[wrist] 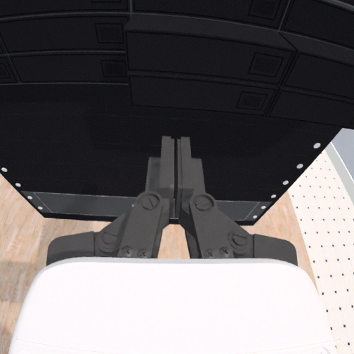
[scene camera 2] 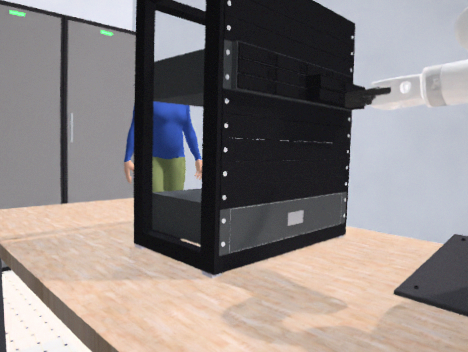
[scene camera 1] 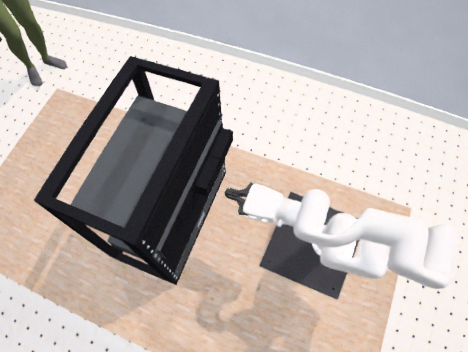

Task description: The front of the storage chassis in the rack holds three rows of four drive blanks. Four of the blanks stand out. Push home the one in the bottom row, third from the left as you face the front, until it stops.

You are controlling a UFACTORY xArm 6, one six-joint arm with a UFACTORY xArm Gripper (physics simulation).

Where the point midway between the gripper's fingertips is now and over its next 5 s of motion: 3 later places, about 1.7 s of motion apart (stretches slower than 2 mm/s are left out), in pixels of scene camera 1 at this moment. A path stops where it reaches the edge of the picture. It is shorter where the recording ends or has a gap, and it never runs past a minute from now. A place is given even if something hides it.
The gripper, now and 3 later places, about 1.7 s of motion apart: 225,192; 203,216; 192,211; 195,213
